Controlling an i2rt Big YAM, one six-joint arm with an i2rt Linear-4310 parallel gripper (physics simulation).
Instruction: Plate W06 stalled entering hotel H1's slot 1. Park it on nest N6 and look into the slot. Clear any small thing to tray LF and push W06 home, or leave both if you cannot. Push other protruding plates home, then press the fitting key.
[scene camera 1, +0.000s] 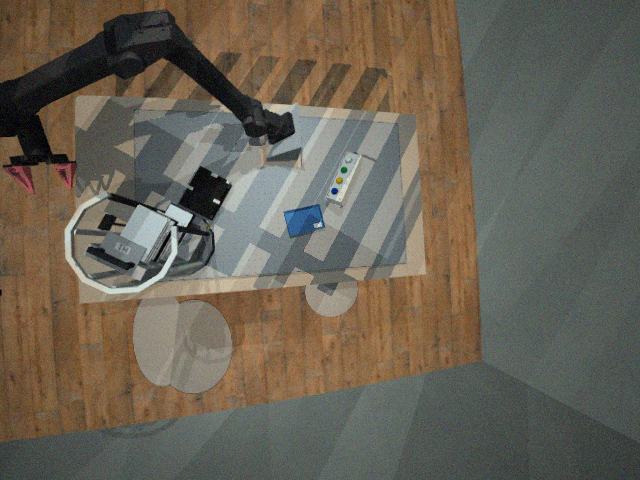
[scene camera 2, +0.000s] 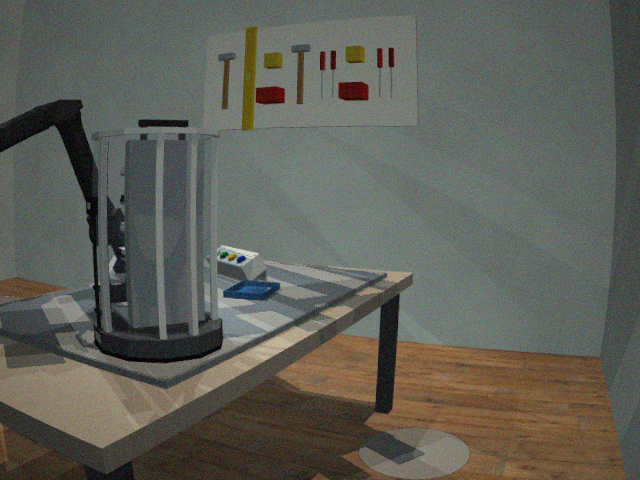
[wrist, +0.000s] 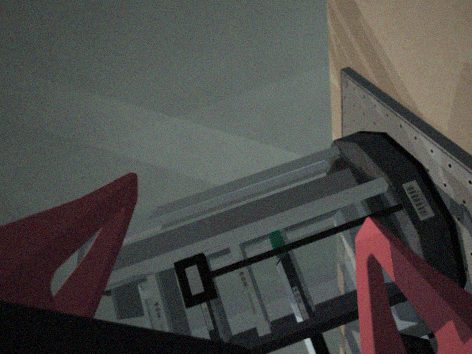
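Pixels of known places: gripper, fingertip midpoint: (scene camera 1: 52, 190) (wrist: 250, 206); arm's base, origin of the base link: (scene camera 1: 281, 129).
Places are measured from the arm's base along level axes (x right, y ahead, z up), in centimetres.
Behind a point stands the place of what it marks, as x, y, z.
Hotel H1 (scene camera 1: 122, 248) {46.7, 38.8, 29.2} stands inside a round, barred cage; its grey column (scene camera 2: 142, 232) {56.1, 41.9, 14.1} also shows in scene camera 2. In the wrist view several pale plates with blurred labels sit in its slots; I cannot tell which is W06. A small green piece (wrist: 276, 240) {49.4, 37.2, 8.5} shows by one slot. A white block (scene camera 1: 178, 215) {39.4, 29.5, 9.0} stands at the hotel's right side. The black square fixture beside it (scene camera 1: 206, 192) {31.8, 20.6, -1.7}, possibly nest N6, holds no plate. A blue tray (scene camera 1: 305, 221) {-4.2, 37.0, -7.4} (scene camera 2: 251, 289) {-7.1, 34.6, -7.5}, label unreadable, lies mid-table. My gripper (scene camera 1: 50, 189) {71.7, 17.2, 12.3} (wrist: 250, 206) {71.7, 17.2, 12.3} is open and empty, left of the hotel.
The cage's white top ring (scene camera 1: 68, 237) {56.4, 34.5, 31.1} and dark base (scene camera 2: 155, 347) {56.2, 43.6, -4.9} (wrist: 432, 215) {54.2, 28.4, -5.9} surround the hotel. A black rod with a square frame (wrist: 180, 285) {55.7, 29.6, 19.7} crosses before the plates. A key console (scene camera 1: 342, 178) {-21.1, 22.4, -0.5} (scene camera 2: 240, 260) {-16.3, 27.3, -1.3} with coloured keys stands at the right. The arm's base is at the table's back.
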